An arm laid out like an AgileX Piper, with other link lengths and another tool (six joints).
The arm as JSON. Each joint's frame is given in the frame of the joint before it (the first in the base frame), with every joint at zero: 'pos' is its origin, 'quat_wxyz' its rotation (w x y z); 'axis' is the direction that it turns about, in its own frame. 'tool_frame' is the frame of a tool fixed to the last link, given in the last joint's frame.
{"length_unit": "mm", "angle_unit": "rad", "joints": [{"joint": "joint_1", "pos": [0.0, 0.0, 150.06], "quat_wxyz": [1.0, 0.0, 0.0, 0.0], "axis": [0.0, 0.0, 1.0]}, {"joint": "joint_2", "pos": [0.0, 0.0, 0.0], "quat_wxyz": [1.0, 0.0, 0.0, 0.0], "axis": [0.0, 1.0, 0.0]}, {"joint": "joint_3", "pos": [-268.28, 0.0, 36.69], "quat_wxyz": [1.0, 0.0, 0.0, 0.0], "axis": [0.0, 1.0, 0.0]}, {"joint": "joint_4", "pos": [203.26, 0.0, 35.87], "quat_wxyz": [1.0, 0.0, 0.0, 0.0], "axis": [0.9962, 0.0, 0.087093]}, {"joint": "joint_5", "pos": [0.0, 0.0, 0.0], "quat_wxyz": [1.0, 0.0, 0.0, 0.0], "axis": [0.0, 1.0, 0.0]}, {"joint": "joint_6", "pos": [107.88, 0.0, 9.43], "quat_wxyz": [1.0, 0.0, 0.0, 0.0], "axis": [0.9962, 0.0, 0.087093]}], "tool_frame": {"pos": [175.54, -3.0, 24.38], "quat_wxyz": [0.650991, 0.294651, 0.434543, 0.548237]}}
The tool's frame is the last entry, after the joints.
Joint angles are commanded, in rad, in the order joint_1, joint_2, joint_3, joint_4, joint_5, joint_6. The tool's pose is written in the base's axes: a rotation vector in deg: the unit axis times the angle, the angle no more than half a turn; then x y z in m. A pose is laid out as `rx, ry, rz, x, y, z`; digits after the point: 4 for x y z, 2 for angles.
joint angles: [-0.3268, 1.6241, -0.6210, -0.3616, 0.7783, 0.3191]
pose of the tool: 118.06, 108.92, -0.12, 0.1414, -0.1263, -0.0112
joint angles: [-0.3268, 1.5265, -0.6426, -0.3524, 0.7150, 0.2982]
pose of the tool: 111.42, 103.88, 8.22, 0.1822, -0.1332, 0.0101
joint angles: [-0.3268, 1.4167, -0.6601, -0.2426, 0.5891, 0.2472]
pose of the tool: 105.33, 94.58, 22.32, 0.2389, -0.1247, 0.0428
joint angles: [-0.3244, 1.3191, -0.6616, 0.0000, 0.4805, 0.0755]
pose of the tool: 100.03, 87.37, 37.14, 0.2840, -0.0994, 0.0800
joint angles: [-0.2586, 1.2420, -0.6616, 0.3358, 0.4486, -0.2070]
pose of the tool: 93.28, 87.22, 52.23, 0.3150, -0.0451, 0.1146
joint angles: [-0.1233, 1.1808, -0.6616, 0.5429, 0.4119, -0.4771]
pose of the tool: 78.01, 93.78, 63.19, 0.3338, 0.0149, 0.1500
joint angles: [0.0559, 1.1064, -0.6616, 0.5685, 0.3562, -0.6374]
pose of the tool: 57.38, 100.76, 69.01, 0.3353, 0.0703, 0.1862
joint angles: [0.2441, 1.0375, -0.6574, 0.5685, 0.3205, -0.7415]
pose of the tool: 39.03, 105.35, 74.74, 0.3184, 0.1280, 0.2148
